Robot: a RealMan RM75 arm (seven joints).
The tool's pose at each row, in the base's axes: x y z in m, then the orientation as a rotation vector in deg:
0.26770 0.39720 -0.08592 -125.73 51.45 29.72
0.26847 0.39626 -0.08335 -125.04 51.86 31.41
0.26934 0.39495 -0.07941 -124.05 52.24 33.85
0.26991 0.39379 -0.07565 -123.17 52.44 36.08
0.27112 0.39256 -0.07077 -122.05 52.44 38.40
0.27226 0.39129 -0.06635 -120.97 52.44 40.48
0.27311 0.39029 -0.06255 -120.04 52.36 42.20
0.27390 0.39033 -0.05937 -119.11 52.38 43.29
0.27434 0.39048 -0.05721 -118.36 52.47 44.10
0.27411 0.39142 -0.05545 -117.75 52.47 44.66
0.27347 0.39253 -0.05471 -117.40 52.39 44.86
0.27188 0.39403 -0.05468 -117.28 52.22 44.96
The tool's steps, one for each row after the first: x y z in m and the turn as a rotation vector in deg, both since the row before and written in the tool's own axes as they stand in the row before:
-0.00055 -0.00124 -0.00250 -0.14 -1.13 0.89
-0.00121 -0.00172 -0.00368 -0.22 -1.70 1.15
-0.00150 -0.00145 -0.00338 -0.24 -1.58 0.95
-0.00192 -0.00233 -0.00421 -0.09 -1.81 0.87
-0.00180 -0.00203 -0.00388 -0.05 -1.65 0.80
-0.00178 -0.00167 -0.00320 -0.02 -1.40 0.62
-0.00185 -0.00186 -0.00196 0.26 -1.02 0.47
-0.00139 -0.00124 -0.00118 0.23 -0.75 0.41
-0.00177 -0.00093 -0.00016 0.23 -0.59 0.25
-0.00130 -0.00029 0.00064 0.19 -0.30 0.04
-0.00142 0.00056 0.00156 0.05 -0.18 -0.08

